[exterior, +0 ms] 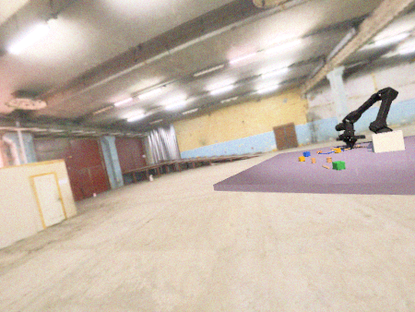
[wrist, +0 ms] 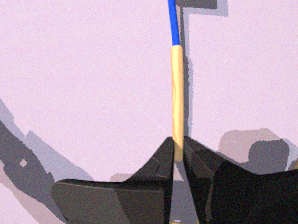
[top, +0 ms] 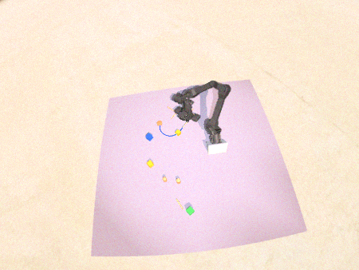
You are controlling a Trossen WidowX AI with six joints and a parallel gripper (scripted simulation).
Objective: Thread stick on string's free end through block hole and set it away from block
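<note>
My gripper tip is now 30 mm to the right of the thin wooden stick, 20 mm short of it and 10 mm below it. Round my gripper tip: yellow cube (100 mm to the left, 70 mm ahead, 10 mm above); then blue cube (280 mm ahead, 120 mm to the left, 20 mm above); then round wooden button (210 mm ahead, 10 mm to the right, 10 mm above).
</note>
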